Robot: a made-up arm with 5 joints. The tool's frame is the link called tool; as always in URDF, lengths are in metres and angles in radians. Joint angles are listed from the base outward.
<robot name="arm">
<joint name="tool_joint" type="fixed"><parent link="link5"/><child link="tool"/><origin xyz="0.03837 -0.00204 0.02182" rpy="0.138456 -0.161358 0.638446"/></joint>
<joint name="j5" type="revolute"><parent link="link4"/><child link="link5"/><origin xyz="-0.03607 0.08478 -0.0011" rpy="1.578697 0.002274 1.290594"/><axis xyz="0 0 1"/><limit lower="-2" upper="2.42"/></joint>
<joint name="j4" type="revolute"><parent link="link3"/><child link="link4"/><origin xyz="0.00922 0.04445 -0.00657" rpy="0.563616 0.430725 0.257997"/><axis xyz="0 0 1"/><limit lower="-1.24" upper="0.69"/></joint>
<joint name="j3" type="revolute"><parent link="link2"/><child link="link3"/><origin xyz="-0.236 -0.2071 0.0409" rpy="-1.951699 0.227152 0.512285"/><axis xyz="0 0 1"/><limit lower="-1.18" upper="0.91"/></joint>
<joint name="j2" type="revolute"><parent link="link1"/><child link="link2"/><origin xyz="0.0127 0.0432 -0.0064" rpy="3.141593 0 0"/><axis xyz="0 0 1"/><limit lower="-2.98" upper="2.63"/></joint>
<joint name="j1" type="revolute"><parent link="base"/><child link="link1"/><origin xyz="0.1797 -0.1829 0.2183" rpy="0 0 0"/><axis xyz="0 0 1"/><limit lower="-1.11" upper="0.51"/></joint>
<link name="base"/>
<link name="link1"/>
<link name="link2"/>
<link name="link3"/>
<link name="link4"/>
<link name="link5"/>
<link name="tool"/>
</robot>
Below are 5 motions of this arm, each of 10 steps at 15 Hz.
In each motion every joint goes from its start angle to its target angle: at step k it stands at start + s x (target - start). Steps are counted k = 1, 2, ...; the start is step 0. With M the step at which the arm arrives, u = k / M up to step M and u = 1 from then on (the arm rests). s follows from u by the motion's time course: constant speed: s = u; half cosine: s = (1 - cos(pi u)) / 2; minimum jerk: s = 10 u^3 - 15 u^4 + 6 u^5.
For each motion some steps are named. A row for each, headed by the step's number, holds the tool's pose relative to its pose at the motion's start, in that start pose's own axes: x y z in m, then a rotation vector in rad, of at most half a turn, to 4 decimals.
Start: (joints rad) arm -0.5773 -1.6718 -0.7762 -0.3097 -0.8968
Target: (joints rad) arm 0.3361 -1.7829 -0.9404 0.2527 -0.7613
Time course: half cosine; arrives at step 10
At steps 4, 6, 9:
4: -0.0400 0.0568 -0.0459 0.1408 0.0559 -0.2260
6: -0.0549 0.1226 -0.0794 0.2983 0.0993 -0.4095
9: -0.0467 0.1981 -0.1025 0.4905 0.1313 -0.5791

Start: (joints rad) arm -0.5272 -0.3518 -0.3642 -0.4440 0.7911
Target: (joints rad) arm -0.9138 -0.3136 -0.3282 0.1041 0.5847
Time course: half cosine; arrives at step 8
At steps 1, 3, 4, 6, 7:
1: -0.0030 -0.0013 0.0009 0.0228 0.0147 -0.0038
3: -0.0246 -0.0103 0.0090 0.1785 0.1291 -0.0387
4: -0.0402 -0.0163 0.0167 0.2813 0.2203 -0.0712
6: -0.0691 -0.0266 0.0363 0.4528 0.4089 -0.1472
7: -0.0777 -0.0298 0.0439 0.5001 0.4715 -0.1745

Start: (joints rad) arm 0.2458 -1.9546 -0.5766 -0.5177 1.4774
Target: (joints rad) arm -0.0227 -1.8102 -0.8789 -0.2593 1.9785
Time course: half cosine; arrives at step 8
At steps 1, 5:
1: -0.0013 0.0012 0.0016 0.0149 0.0097 0.0365
5: -0.0271 0.0215 0.0330 0.2950 0.1521 0.6587

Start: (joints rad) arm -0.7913 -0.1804 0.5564 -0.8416 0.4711
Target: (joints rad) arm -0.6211 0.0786 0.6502 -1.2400 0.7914
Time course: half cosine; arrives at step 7
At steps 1, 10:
1: 0.0000 -0.0009 0.0025 -0.0151 -0.0012 0.0180
10: -0.0003 -0.0101 0.0491 -0.3155 0.0350 0.3681

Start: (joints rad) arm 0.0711 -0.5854 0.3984 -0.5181 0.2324
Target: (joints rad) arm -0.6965 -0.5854 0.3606 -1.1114 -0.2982
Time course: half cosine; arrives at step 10
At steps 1, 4, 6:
1: 0.0002 -0.0034 0.0078 -0.0272 0.0004 -0.0034
4: 0.0129 -0.0330 0.1129 -0.3724 -0.0264 -0.0185
6: 0.0409 -0.0340 0.2124 -0.6725 -0.1026 0.0224

